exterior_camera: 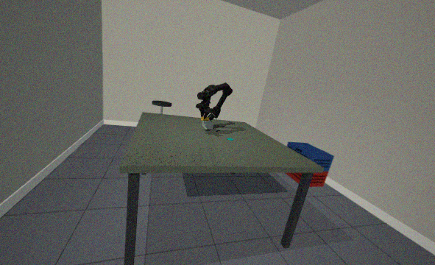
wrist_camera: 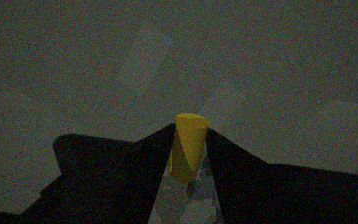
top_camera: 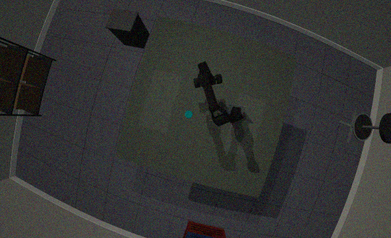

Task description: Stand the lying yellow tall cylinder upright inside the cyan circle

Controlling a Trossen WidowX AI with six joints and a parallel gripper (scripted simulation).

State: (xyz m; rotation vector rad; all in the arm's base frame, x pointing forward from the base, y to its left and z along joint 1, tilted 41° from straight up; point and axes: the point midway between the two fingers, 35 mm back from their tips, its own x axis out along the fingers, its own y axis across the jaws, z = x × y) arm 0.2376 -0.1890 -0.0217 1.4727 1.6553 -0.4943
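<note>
Right now the cyan circle is 110 mm ahead of my gripper tip, 240 mm to the left of it and 150 mm below it. The rest, counted from my gripper tip: yellow tall cylinder: 10 mm behind, 20 mm to the left.
</note>
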